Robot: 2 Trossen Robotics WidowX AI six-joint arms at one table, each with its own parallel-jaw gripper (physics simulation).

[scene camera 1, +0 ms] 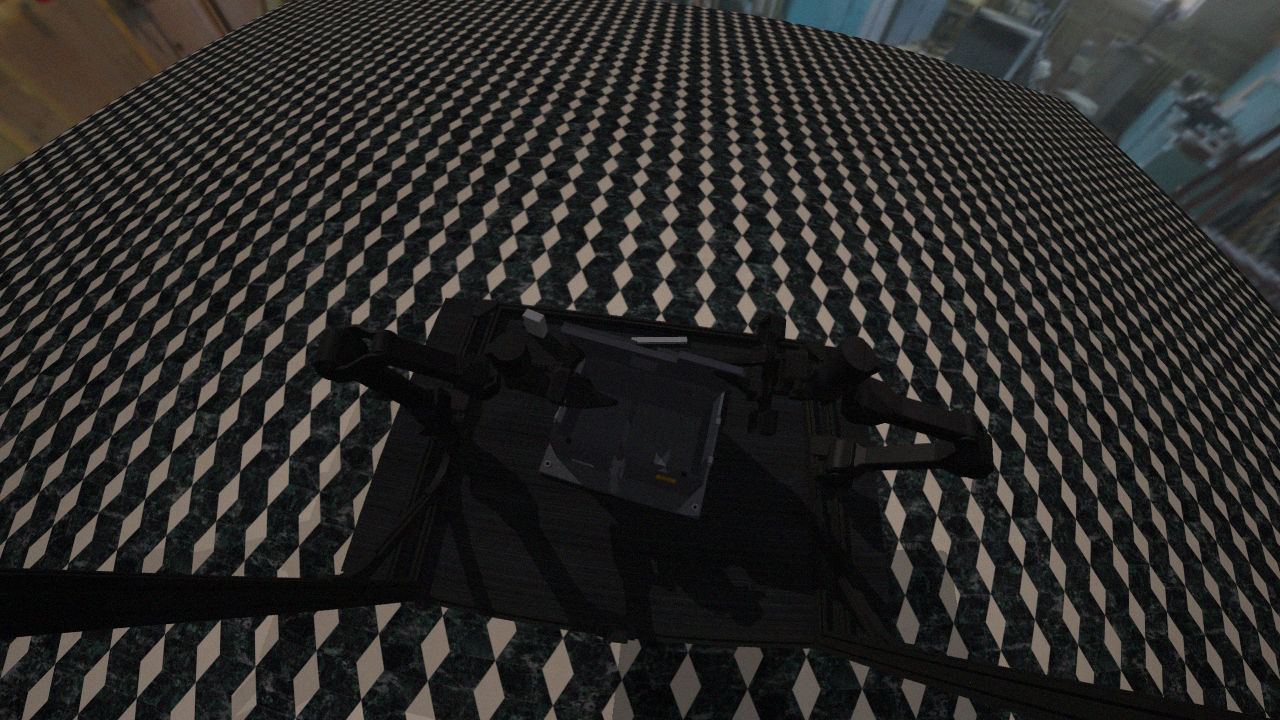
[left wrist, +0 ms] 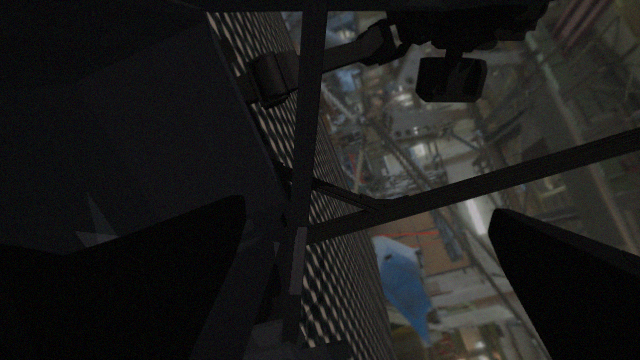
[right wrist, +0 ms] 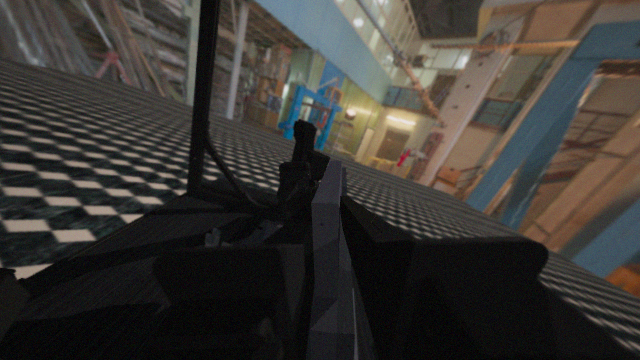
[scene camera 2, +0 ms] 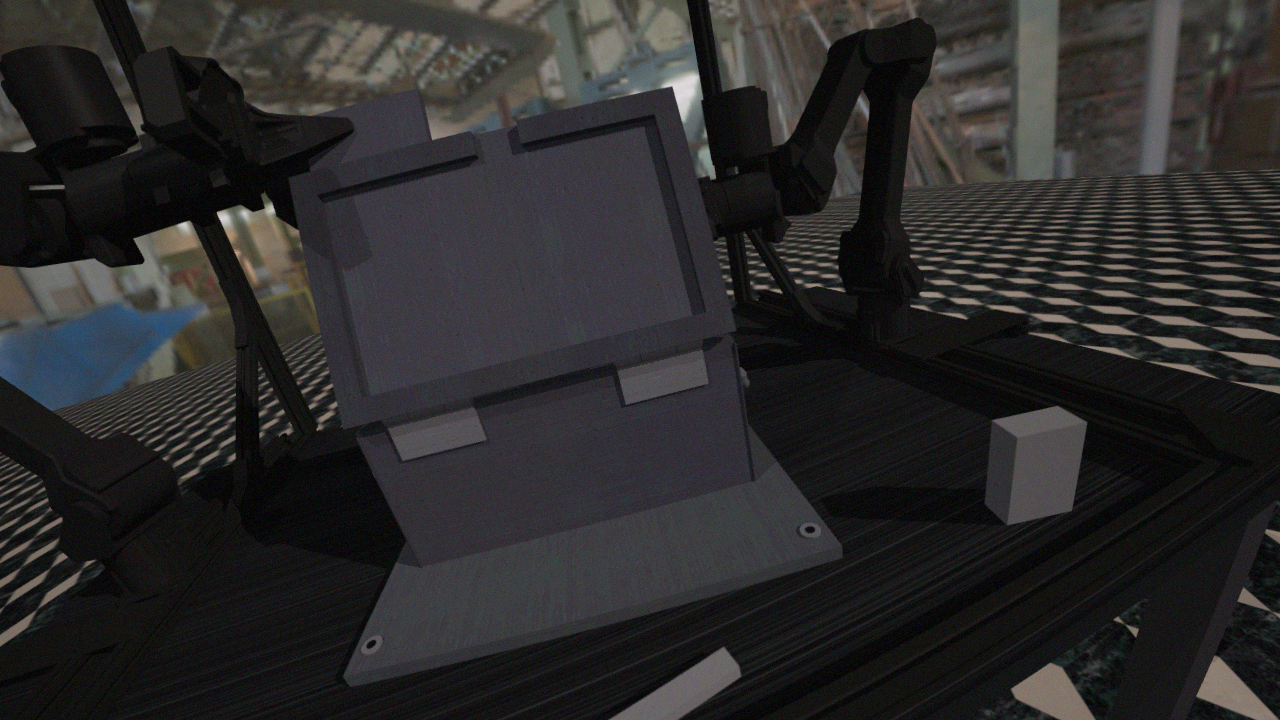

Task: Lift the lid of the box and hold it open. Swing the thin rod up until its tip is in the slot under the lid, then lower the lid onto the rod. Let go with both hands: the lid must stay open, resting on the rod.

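Frame: origin at the left arm's base, x back, y up, z left, level; centimetres.
Where they show: left gripper, fingertip midpoint: (scene camera 1: 615, 402) (left wrist: 366, 214); right gripper, fingertip midpoint: (scene camera 1: 714, 367) (right wrist: 330, 202) (scene camera 2: 356, 130); left arm's base, origin of the base link: (scene camera 1: 445, 427) (right wrist: 283, 209) (scene camera 2: 884, 334); right arm's base, origin of the base link: (scene camera 1: 825, 474) (scene camera 2: 165, 575).
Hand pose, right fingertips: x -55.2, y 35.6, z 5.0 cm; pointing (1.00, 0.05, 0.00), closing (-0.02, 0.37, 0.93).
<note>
Each offset is from my right fingertips to the top centre of the thing. "pt": to the spot under its first point. Level surfaces: height alone.
The grey box (scene camera 1: 637, 443) (scene camera 2: 566, 457) stands on its base plate @(pt dy -36.4, dx +8.5, dz +16.0 cm) (scene camera 2: 602, 572) in the middle of the dark mat. Its lid (scene camera 2: 516, 250) is raised steeply; it shows edge-on in the right wrist view (right wrist: 326, 214). My right gripper (scene camera 1: 766, 379) (right wrist: 330, 202) is shut on the lid's side edge and holds it up. My left gripper (scene camera 1: 587, 396) (left wrist: 366, 214) is open beside the box, with nothing between its fingers. The thin rod (left wrist: 306, 107) stands upright next to the lid in the left wrist view, apart from the fingers. I cannot see its tip or the slot.
A black mat @(dy -37.6 cm) (scene camera 1: 495, 557) covers the checkered table under both arms. A small white bar @(dy -36.6, dx +6.8, dz +27.7 cm) (scene camera 1: 659, 340) (scene camera 2: 680, 689) lies on the mat behind the box. A black rig post (scene camera 2: 709, 57) rises behind the lid.
</note>
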